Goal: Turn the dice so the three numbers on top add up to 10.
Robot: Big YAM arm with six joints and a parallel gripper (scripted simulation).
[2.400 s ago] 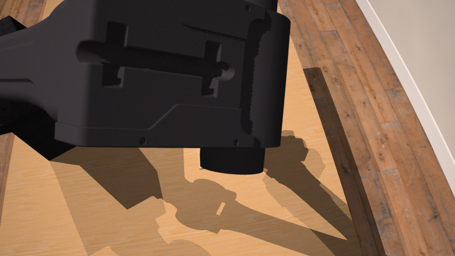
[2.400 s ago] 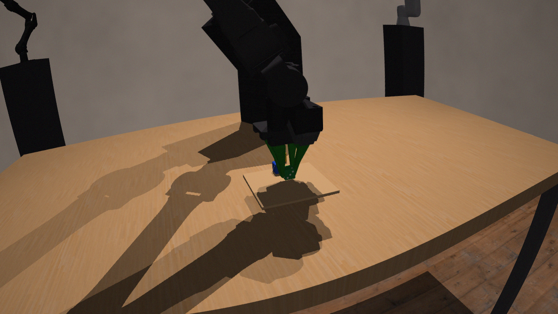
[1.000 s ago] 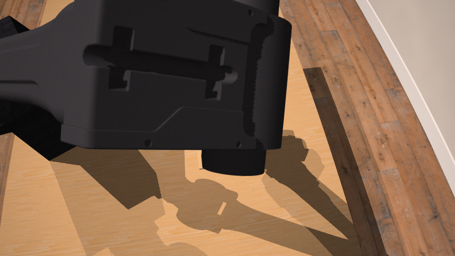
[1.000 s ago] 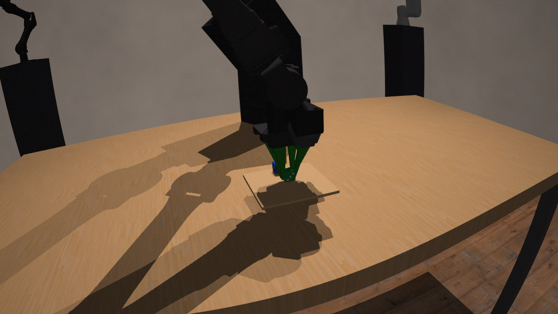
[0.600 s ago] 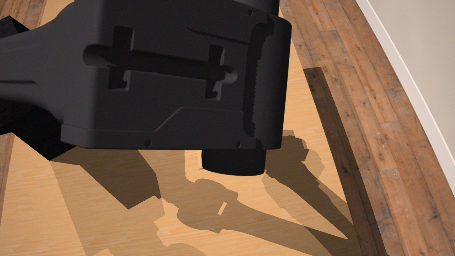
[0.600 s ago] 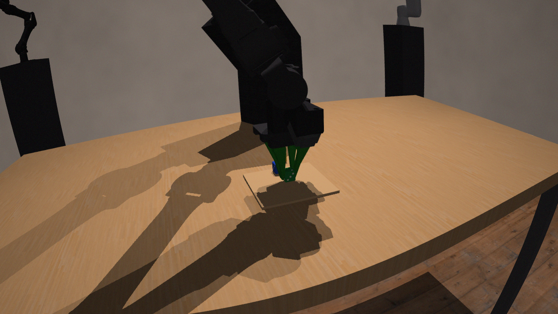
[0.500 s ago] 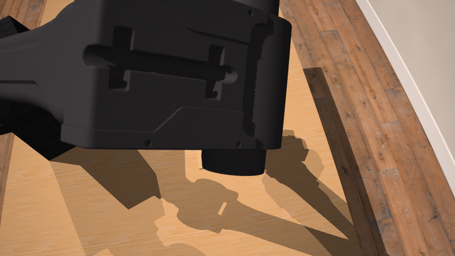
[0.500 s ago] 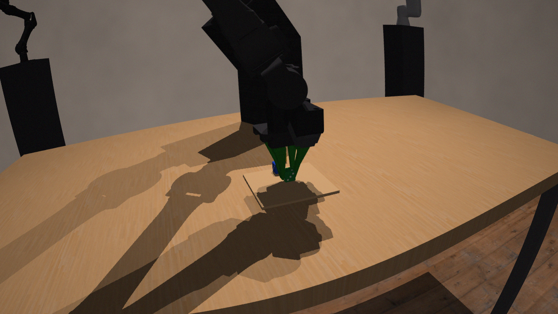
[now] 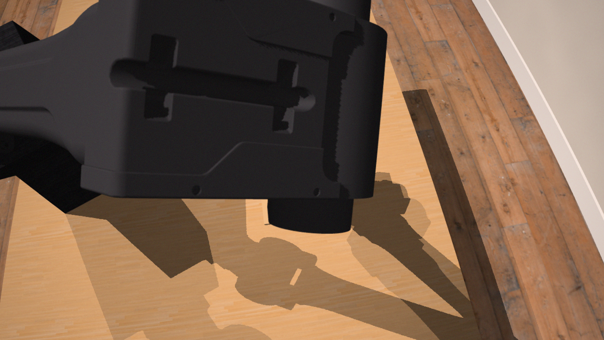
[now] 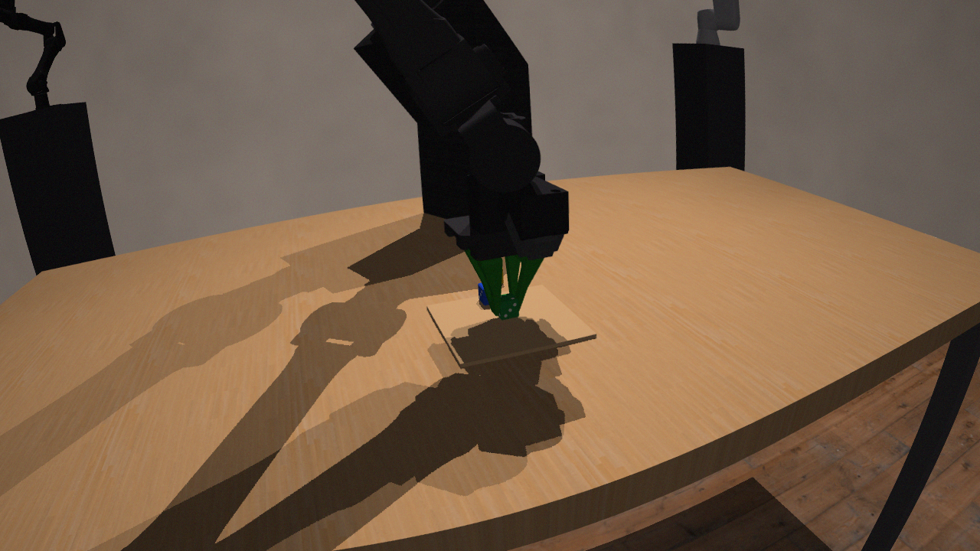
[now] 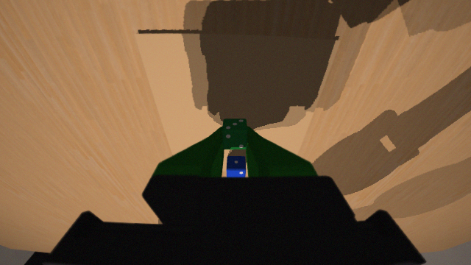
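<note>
My hand is right at the green die. From my hand the other things lie so: blue die: 50 mm behind; then tan mat: 20 mm below, 10 mm ahead; then yellow die: 100 mm behind, 20 mm to the left, 10 mm below.
</note>
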